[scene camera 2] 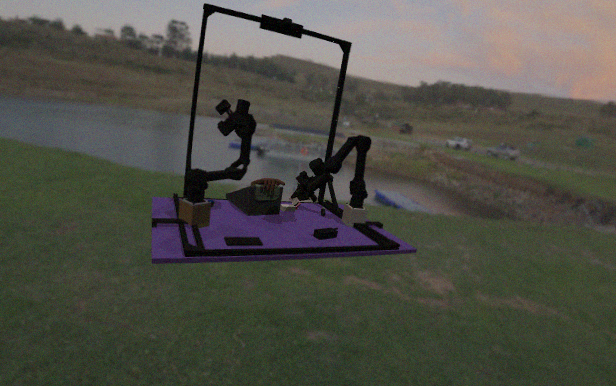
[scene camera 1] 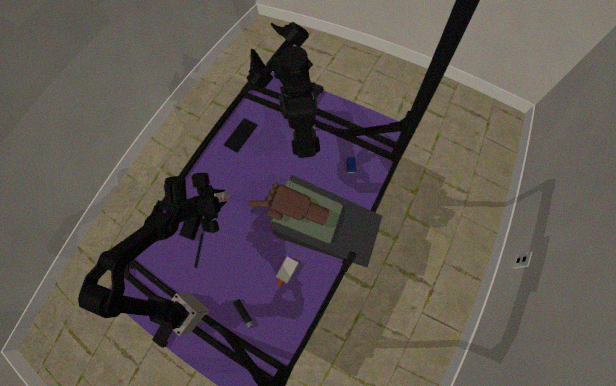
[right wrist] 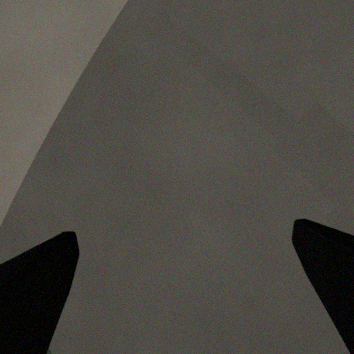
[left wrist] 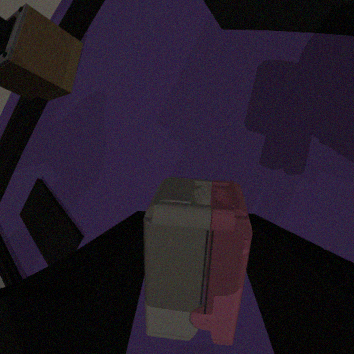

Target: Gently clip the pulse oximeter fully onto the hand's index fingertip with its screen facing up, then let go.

Note:
The right gripper is open, with nothing in its grasp. Further things: the left gripper, a pulse oximeter and a dark grey plate.
The left gripper is seen too in the left wrist view. The right gripper is seen too in the right wrist view.

